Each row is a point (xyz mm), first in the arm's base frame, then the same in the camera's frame.
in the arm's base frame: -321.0 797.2 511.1
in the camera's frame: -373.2 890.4 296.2
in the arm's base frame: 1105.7 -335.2 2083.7
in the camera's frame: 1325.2 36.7 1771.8
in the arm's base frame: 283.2 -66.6 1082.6
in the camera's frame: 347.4 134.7 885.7
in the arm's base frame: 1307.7 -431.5 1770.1
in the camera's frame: 1480.1 -102.8 1447.8
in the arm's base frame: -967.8 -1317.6 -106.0
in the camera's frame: -1019.2 -1304.9 109.5
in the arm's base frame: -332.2 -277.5 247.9
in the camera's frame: -380.3 -211.9 200.0
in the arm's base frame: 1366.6 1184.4 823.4
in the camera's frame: 1324.8 1350.5 275.3
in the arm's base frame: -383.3 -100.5 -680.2
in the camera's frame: -581.6 -179.6 -724.0
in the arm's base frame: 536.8 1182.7 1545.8
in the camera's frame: 617.4 1444.4 1112.7
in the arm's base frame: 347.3 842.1 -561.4
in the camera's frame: 118.8 782.9 -863.7
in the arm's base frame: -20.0 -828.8 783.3
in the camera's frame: 33.5 -669.4 754.5
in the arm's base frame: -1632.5 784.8 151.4
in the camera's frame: -1722.9 800.0 155.5
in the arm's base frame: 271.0 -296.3 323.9
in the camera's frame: 227.6 -208.2 181.0
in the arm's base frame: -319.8 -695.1 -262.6
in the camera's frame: -429.7 -702.3 -238.5
